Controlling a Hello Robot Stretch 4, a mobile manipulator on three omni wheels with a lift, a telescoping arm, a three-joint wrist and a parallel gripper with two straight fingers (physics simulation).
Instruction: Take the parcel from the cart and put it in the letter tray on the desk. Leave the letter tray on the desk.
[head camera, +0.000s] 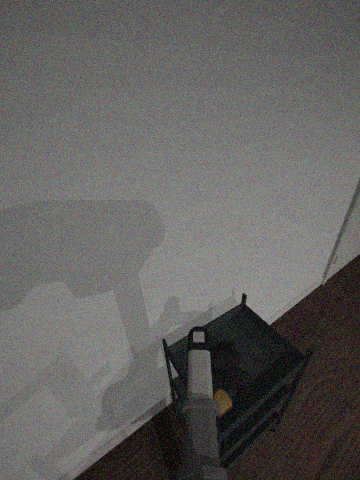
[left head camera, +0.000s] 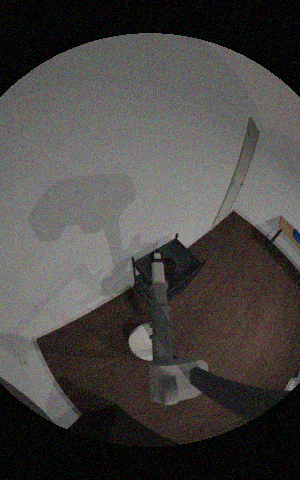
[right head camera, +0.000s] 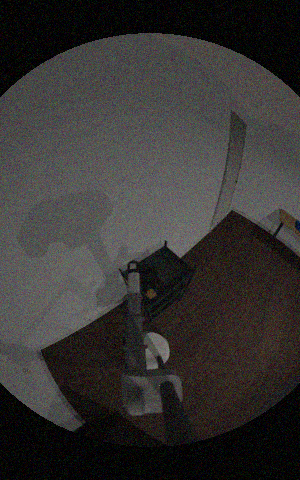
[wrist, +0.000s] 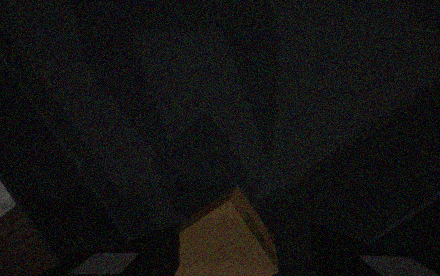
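Seen in the pictures: gripper, between the fingertips: (head camera: 225, 396) (right head camera: 152, 291) (wrist: 243, 244); robot's base, origin of its link: (left head camera: 148, 340) (right head camera: 148, 349).
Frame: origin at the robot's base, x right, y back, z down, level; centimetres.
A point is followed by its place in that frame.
A tan cardboard parcel (head camera: 223, 402) @(z -68.8, x 7.9, y -41.9 cm) (right head camera: 151, 293) @(z -68.8, x 8.0, y -42.0 cm) (wrist: 225, 239) @(z -68.8, x 7.7, y -44.1 cm) lies on the top shelf of the dark cart (head camera: 261, 339) @(z -63.5, x 28.2, y -68.5 cm) (left head camera: 182, 262) @(z -63.5, x 26.7, y -62.4 cm) (right head camera: 166, 266) @(z -63.5, x 21.8, y -66.2 cm) (wrist: 214, 105) @(z -63.5, x 6.9, y -53.0 cm), near the cart's front edge. The cart stands against the pale wall. My arm (head camera: 199, 386) @(z -101.6, x 0.0, y -32.2 cm) reaches out over the cart and hides the gripper in the head views. In the wrist view my gripper (wrist: 243, 244) @(z -68.5, x 8.8, y -43.7 cm) is open, with a grey fingertip at each bottom corner and the parcel between them, close below. The desk (left head camera: 286, 228) @(z -69.2, x 267.5, y -114.7 cm) (right head camera: 286, 218) @(z -69.2, x 272.0, y -121.7 cm) shows far to the right with a blue thing (left head camera: 296, 235) @(z -69.7, x 301.1, y -97.4 cm) on it. I cannot make out the letter tray.
The room is dim. A dark wooden floor (left head camera: 232, 321) @(z 2.7, x 109.9, y -4.4 cm) runs from the cart to the desk. A pale upright strip (left head camera: 239, 171) @(z -117.4, x 146.2, y -188.4 cm) (right head camera: 232, 168) @(z -117.0, x 154.6, y -194.6 cm) marks the wall corner to the right of the cart. My base (left head camera: 141, 341) @(z -18.7, x -7.7, y -0.1 cm) is close to the cart.
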